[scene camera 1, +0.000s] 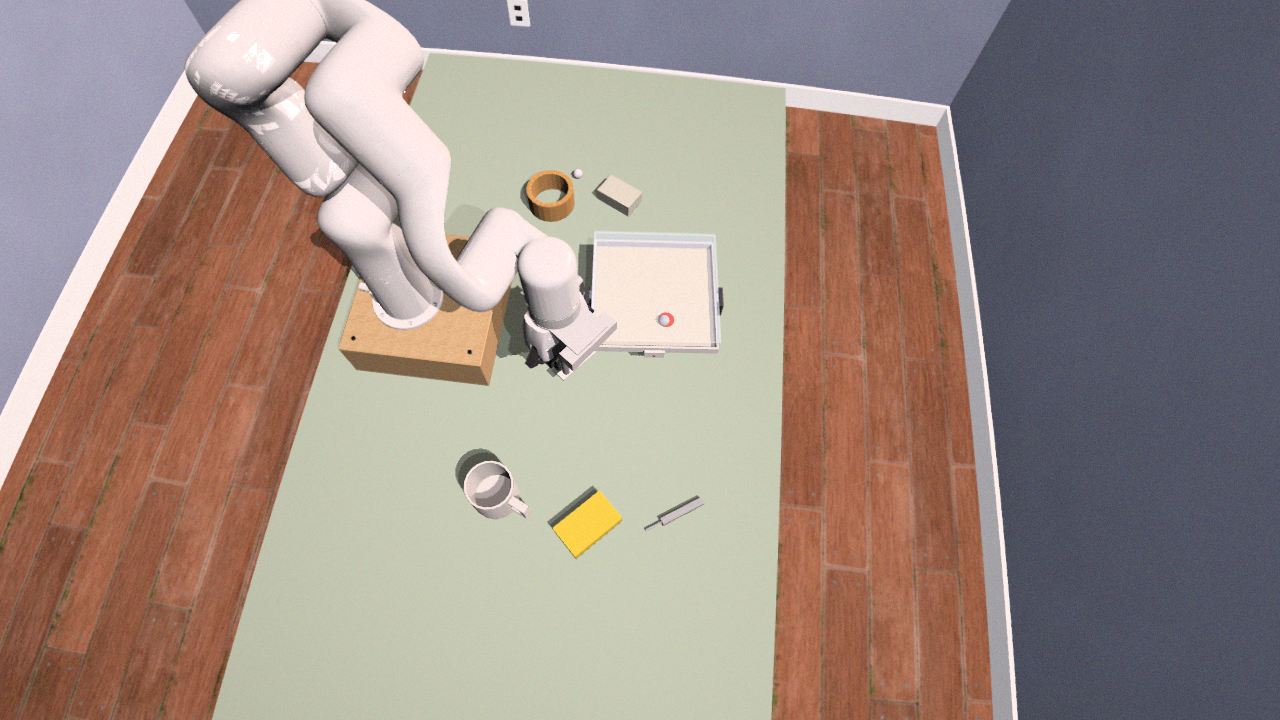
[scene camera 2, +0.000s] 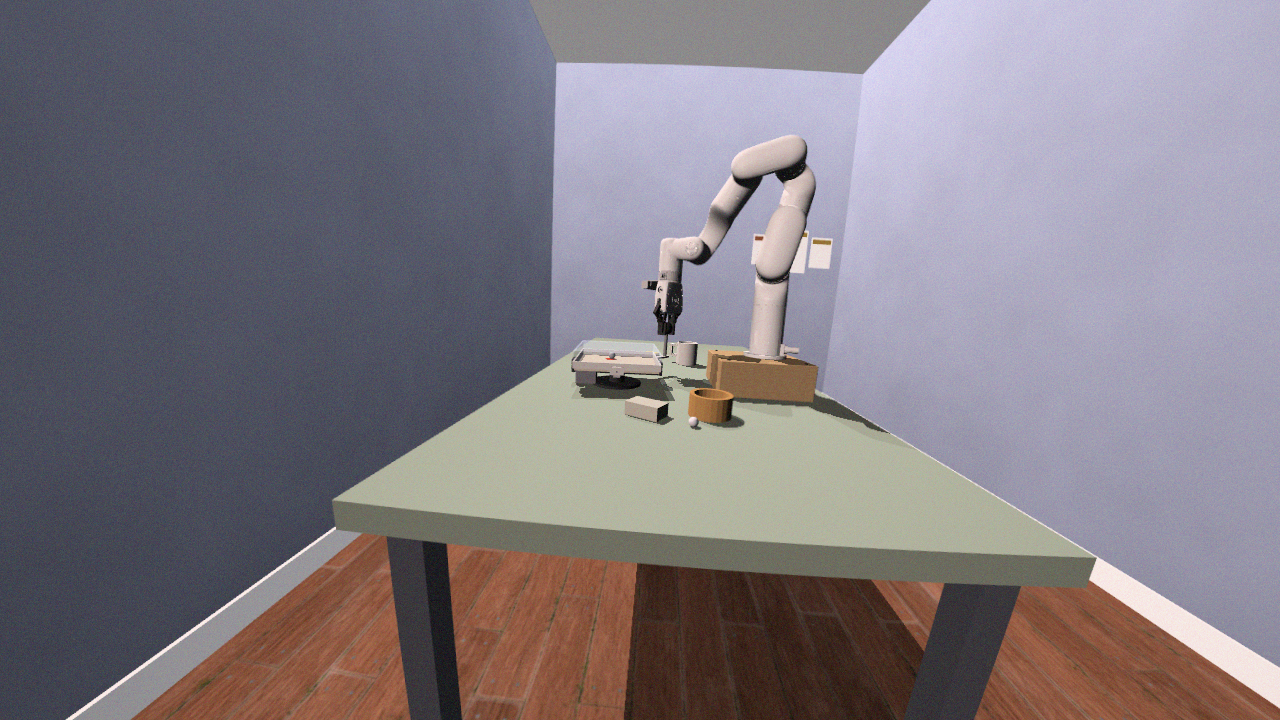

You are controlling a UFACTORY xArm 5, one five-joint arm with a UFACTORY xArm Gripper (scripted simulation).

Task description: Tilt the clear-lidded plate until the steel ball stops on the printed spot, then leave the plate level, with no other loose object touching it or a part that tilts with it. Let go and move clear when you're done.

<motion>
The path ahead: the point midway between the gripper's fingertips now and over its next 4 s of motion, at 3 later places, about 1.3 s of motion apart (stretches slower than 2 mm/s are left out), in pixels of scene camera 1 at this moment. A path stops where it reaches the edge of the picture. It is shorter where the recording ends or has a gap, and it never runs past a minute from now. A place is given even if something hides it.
The gripper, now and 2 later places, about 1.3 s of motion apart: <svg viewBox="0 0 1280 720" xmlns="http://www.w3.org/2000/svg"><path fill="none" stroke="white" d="M563 354L563 352L560 339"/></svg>
</motion>
